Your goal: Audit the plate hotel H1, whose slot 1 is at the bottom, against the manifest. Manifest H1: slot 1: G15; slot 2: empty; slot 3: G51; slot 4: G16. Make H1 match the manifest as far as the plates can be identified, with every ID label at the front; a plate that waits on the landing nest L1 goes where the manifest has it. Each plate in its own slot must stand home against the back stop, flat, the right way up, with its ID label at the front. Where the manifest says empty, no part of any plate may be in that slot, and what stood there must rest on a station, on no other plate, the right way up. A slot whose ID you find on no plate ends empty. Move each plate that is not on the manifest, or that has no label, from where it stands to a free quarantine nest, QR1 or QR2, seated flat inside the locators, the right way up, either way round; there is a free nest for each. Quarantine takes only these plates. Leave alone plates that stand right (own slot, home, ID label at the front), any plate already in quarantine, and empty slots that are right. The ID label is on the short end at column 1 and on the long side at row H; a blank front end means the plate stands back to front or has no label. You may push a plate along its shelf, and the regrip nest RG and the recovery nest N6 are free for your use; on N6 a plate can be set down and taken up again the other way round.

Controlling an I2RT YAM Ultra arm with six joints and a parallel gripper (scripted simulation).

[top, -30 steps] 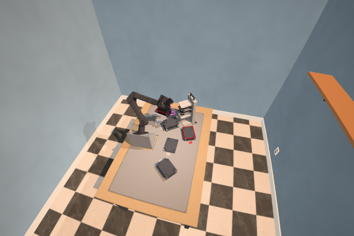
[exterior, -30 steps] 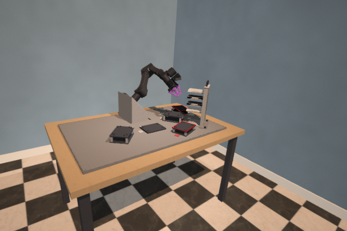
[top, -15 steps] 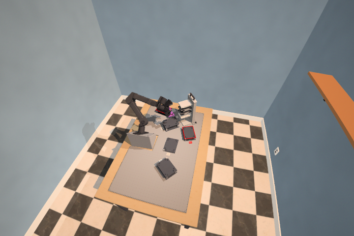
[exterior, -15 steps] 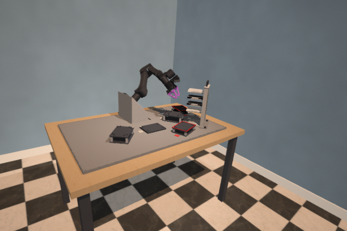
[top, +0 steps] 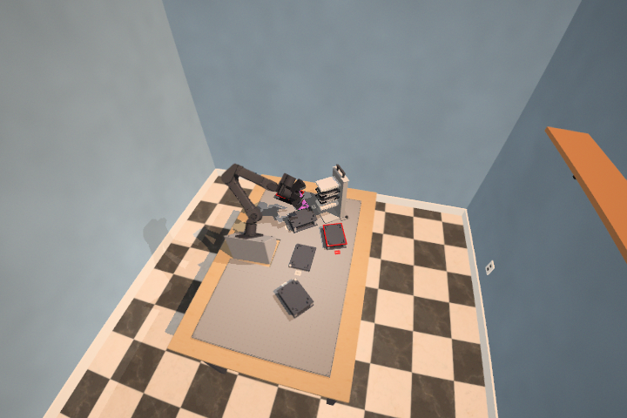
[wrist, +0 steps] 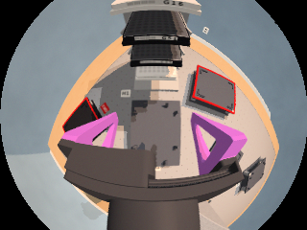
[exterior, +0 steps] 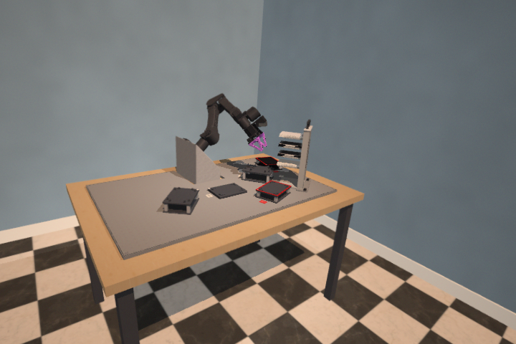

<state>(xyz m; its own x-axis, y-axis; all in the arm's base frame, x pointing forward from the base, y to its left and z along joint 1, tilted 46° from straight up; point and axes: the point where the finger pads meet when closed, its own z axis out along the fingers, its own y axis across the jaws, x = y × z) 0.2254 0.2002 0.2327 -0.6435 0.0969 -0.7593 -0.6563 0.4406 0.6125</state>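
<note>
Now: hand 12 cm short of the white plate, 10 cm to the right of it and 7 cm above it.
</note>
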